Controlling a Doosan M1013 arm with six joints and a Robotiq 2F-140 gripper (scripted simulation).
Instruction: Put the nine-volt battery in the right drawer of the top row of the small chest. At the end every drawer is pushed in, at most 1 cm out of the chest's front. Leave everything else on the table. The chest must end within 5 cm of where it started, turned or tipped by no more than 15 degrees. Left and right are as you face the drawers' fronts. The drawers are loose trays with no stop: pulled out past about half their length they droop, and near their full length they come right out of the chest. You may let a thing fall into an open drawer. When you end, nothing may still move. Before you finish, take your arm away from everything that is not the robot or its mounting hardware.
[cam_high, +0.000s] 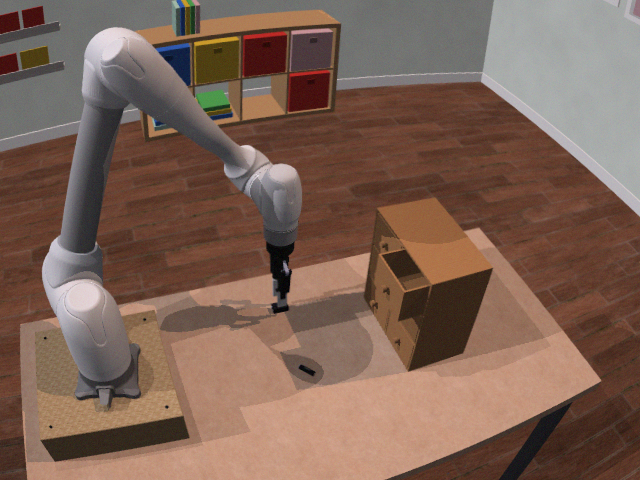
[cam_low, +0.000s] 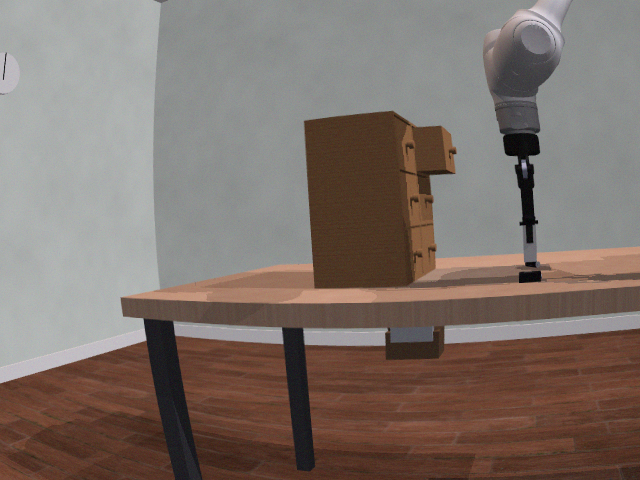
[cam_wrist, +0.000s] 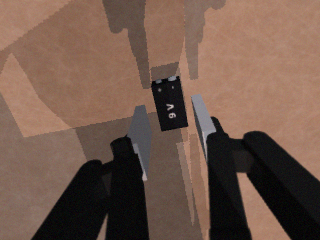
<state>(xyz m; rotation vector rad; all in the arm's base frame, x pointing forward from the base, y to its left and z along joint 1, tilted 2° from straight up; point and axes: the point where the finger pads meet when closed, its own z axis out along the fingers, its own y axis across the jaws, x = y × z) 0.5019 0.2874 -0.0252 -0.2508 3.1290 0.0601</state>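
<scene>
The nine-volt battery is 60 mm below my hand and 10 mm behind it. Round my hand: black cylinder (250 mm to the right, 60 mm below, 40 mm ahead).
</scene>
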